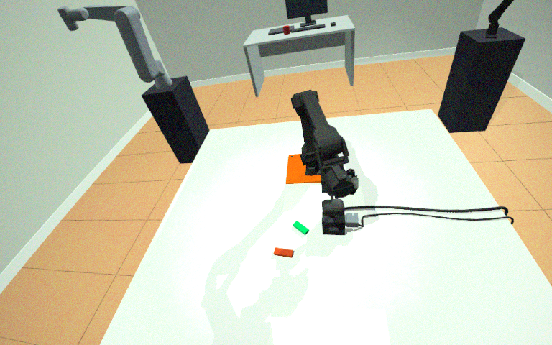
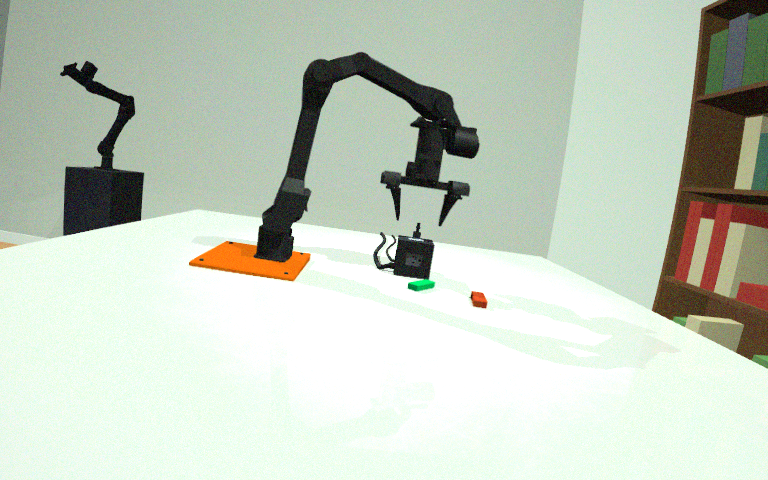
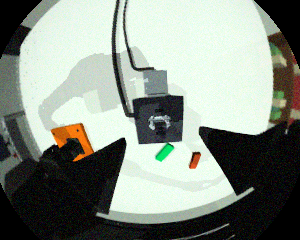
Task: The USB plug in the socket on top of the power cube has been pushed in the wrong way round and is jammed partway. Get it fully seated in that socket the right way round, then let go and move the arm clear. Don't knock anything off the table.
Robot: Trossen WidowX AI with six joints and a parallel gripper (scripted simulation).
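Now: the usb plug 2 cm below my gripper tip. Round my gripper tip: green block: 1 cm ahead, 11 cm to the right, 11 cm below; red block: 11 cm ahead, 17 cm to the right, 11 cm below.
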